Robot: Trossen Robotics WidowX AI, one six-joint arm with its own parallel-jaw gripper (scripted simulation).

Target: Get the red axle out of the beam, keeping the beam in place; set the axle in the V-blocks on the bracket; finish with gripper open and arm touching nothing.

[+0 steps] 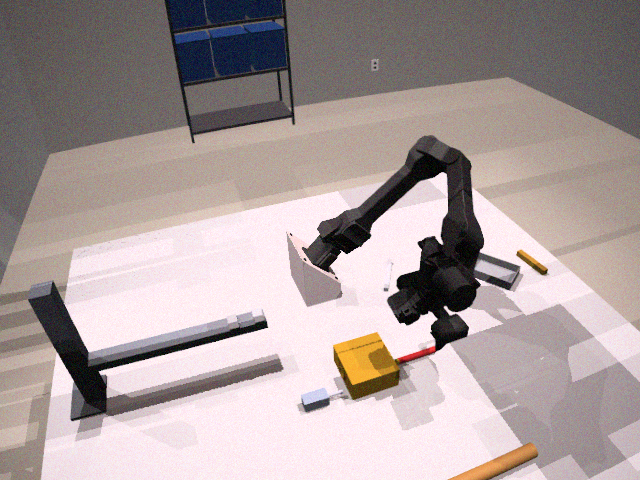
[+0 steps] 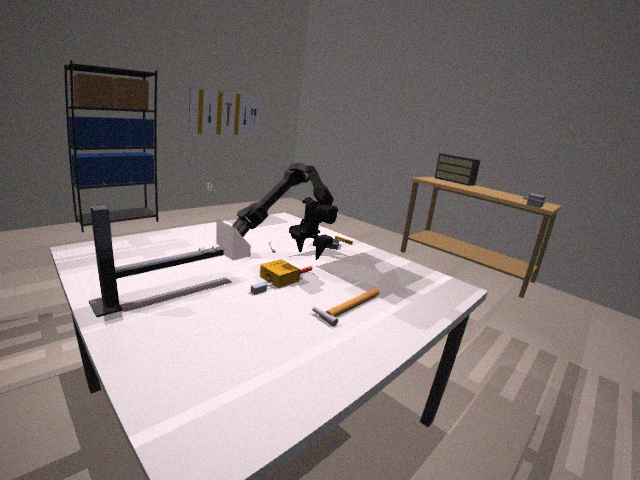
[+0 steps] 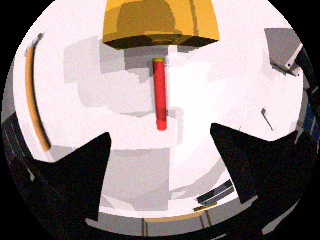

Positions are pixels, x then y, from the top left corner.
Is my gripper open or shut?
Open.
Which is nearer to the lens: the yellow beam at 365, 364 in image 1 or the grey tray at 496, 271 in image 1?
The yellow beam.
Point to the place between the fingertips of my gripper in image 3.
161, 132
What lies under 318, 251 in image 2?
My gripper.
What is my gripper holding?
Nothing.
